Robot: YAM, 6 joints.
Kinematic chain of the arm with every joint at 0, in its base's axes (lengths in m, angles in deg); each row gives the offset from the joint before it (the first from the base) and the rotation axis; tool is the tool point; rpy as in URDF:
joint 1: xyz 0 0 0.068 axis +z
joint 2: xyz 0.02 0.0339 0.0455 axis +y
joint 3: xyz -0.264 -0.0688 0 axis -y
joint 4: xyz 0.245 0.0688 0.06 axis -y
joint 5: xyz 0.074 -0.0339 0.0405 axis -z
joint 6: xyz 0.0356 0 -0.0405 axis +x
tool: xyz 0 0 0 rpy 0 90 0
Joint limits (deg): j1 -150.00..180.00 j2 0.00..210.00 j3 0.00..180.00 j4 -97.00..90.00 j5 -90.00..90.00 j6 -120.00..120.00
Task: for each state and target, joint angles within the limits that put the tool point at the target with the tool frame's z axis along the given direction. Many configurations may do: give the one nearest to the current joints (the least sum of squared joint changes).
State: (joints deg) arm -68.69 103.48 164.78 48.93 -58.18 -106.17
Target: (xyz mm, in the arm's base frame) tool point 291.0 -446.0 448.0 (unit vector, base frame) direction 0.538 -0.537 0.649
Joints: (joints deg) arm -57.51 136.49 141.44 36.23 -9.52 -106.17
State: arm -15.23 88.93 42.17 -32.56 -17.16 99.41
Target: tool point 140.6 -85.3 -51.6 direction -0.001 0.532 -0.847
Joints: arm -36.54 135.05 29.97 -5.47 -25.26 99.41
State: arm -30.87 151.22 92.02 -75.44 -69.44 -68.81
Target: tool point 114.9 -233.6 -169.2 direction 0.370 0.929 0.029
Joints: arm -69.12 190.32 104.96 -96.90 -42.58 -68.81
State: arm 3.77 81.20 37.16 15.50 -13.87 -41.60
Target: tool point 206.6 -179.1 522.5 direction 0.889 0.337 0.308
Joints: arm -47.53 78.63 85.88 33.96 -62.11 -41.60
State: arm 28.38 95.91 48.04 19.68 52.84 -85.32
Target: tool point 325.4 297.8 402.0 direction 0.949 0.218 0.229
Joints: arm 44.84 104.88 92.36 28.01 30.96 -85.32
